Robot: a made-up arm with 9 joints. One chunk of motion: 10 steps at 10 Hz.
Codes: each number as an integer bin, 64 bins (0 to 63) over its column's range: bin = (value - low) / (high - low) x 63, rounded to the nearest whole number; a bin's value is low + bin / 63 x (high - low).
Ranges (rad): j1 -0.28..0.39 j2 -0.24..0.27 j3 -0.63..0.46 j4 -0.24..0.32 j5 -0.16..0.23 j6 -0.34..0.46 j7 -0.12..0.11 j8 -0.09..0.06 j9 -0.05..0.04
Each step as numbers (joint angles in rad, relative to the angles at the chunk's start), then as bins.
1 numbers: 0.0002 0.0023 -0.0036 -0.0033 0.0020 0.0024 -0.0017 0.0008 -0.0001
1 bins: 26 30 36 27 26 27 32 38 35
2 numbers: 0.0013 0.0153 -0.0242 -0.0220 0.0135 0.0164 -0.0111 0.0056 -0.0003
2 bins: 26 32 35 25 28 28 30 40 35
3 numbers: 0.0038 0.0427 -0.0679 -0.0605 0.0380 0.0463 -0.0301 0.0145 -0.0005
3 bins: 27 35 32 20 32 30 25 44 35
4 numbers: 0.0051 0.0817 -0.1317 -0.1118 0.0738 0.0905 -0.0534 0.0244 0.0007
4 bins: 27 40 29 14 38 34 18 48 35
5 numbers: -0.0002 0.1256 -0.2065 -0.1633 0.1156 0.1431 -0.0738 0.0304 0.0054
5 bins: 26 45 24 9 45 38 13 51 39
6 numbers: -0.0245 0.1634 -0.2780 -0.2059 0.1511 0.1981 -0.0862 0.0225 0.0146
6 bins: 24 50 20 4 50 42 9 47 45
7 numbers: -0.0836 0.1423 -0.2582 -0.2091 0.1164 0.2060 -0.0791 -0.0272 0.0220
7 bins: 18 47 21 3 45 43 11 26 50
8 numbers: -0.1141 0.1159 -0.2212 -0.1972 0.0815 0.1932 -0.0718 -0.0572 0.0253
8 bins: 16 44 24 5 39 42 13 14 53
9 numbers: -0.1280 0.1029 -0.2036 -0.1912 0.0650 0.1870 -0.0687 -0.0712 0.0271
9 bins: 14 42 25 5 36 42 14 8 54
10 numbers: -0.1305 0.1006 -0.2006 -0.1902 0.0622 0.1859 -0.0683 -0.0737 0.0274
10 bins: 14 42 25 6 36 41 14 7 54
